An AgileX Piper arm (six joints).
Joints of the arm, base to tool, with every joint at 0 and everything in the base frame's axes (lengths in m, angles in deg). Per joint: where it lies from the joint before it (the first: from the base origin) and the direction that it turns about. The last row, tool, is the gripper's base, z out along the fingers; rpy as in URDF.
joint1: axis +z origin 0 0 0.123
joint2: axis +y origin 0 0 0
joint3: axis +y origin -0.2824 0 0.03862
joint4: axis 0.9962 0 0.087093 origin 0.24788 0 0.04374
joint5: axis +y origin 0 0 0
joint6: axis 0.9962 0 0.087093 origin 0.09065 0 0.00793
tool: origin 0 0 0 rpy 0 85.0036 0
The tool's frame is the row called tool.
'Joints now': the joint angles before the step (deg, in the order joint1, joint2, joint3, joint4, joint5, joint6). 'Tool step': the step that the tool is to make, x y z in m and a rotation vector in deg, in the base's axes. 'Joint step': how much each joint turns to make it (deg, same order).
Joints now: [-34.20 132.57 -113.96 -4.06 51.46 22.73]
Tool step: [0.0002 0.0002 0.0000 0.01 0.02 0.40]
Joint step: [0.00 0.01 -0.03 0.21 0.01 -0.50]
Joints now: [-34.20 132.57 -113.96 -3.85 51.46 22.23]
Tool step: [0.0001 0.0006 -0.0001 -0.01 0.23 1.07]
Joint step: [0.00 -0.02 0.03 0.42 0.11 -1.29]
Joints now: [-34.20 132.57 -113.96 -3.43 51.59 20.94]
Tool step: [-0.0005 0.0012 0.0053 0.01 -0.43 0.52]
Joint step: [0.00 -0.63 0.02 0.58 0.23 -0.74]
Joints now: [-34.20 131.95 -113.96 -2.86 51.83 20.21]
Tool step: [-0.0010 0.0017 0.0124 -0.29 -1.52 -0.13]
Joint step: [0.01 -1.41 -0.01 0.63 -0.01 0.00]
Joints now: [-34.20 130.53 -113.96 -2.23 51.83 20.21]
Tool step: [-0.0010 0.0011 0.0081 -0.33 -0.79 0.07]
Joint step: [0.01 -0.92 -0.02 0.23 0.10 -0.13]
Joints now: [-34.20 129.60 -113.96 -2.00 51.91 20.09]
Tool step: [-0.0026 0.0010 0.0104 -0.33 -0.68 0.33]
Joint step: [-0.13 -1.25 0.03 0.41 0.46 -0.62]
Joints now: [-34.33 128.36 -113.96 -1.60 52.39 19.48]
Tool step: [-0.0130 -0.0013 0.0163 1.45 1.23 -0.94]
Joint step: [-1.08 -2.24 0.01 0.67 4.06 -0.36]
